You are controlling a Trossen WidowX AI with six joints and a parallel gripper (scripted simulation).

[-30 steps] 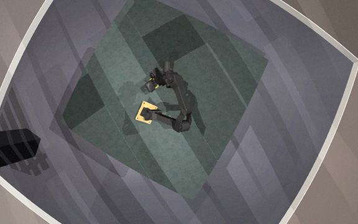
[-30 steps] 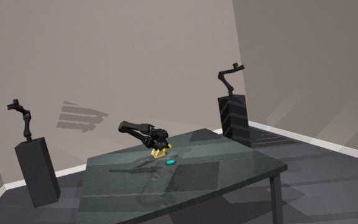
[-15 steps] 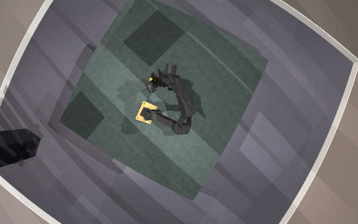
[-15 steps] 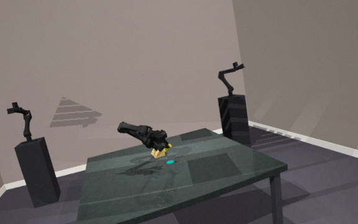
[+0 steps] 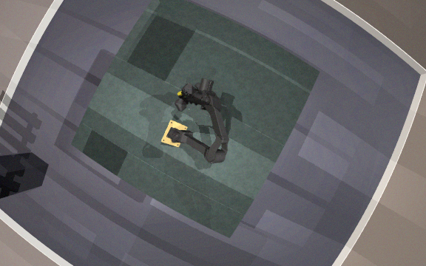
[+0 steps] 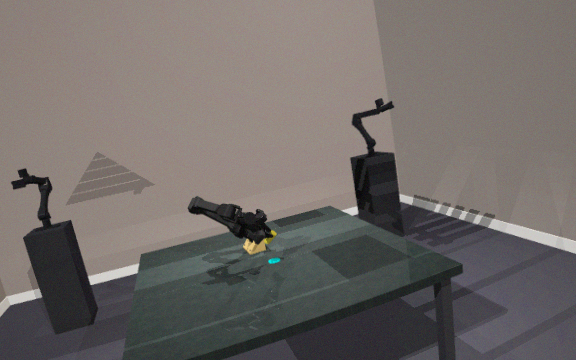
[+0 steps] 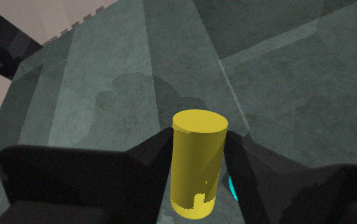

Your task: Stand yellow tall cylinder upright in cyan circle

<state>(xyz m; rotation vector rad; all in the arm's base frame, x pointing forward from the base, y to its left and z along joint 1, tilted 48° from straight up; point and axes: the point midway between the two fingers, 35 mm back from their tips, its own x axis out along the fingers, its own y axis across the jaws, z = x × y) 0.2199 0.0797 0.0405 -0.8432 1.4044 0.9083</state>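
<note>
Now: the cyan circle 2 cm ahead of my gripper tip, 2 cm to the right of it and 13 cm below it. From my gripper tip the other things lie so: yellow tall cylinder: 1 cm behind, 1 cm to the right, 2 cm below.
</note>
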